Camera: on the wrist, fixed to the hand. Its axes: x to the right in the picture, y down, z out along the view.
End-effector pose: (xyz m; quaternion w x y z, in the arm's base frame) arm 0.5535 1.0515 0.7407 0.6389 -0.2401 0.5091 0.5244
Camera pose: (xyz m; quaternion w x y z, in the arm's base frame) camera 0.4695 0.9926 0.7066 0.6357 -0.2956 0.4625 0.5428
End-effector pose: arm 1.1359 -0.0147 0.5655 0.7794 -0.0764 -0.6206 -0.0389
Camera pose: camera 1.2380 0.0184 0.5523 0.7688 -0.1147 -0.6208 -0.1022
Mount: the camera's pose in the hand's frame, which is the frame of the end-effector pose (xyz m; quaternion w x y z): 0.0114 0.0494 -0.0955 0.9972 -0.0700 -0.0034 -0.0260
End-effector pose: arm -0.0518 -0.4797 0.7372 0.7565 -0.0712 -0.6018 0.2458
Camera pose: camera 0.0261 -0.4136 0.7019 0.7538 -0.1075 -0.6218 0.1836
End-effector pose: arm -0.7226 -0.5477 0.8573 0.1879 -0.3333 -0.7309 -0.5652
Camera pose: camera -0.7059 -0.6286 0.9271 0.1469 -0.3284 -0.6986 -0.6185
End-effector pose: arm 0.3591 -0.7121 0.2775 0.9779 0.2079 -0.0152 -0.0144
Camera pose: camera 0.3750 -0.6286 0.2107 0.9893 0.1392 -0.0121 -0.0416
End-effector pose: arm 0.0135 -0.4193 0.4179 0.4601 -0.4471 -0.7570 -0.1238
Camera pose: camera 0.1065 -0.4419 0.4682 0.4217 -0.4588 -0.7594 -0.1869
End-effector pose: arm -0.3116 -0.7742 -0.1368 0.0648 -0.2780 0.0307 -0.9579
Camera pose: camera -0.3671 -0.8225 -0.2160 0.0204 -0.2858 0.0902 -0.9538
